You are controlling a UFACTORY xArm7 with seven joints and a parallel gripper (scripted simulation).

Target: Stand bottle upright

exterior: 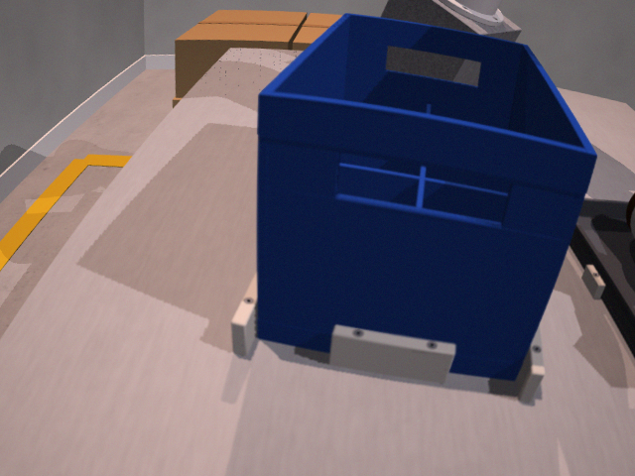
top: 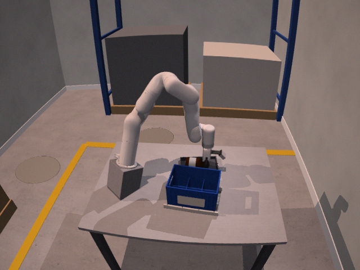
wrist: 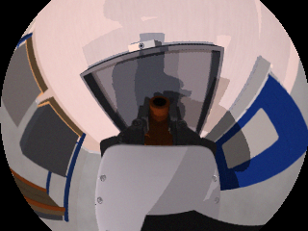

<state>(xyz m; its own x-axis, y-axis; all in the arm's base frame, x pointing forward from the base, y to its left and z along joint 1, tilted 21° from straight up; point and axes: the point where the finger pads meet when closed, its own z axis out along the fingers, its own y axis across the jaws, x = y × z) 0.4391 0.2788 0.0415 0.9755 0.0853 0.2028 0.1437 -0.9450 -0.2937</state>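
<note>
Right now my hand is 6 cm past the brown bottle and 1 cm to the left of it. Round my hand: blue crate (1 cm behind, 28 cm to the right, 4 cm above); then tray (5 cm behind, 1 cm to the right, 3 cm below).
</note>
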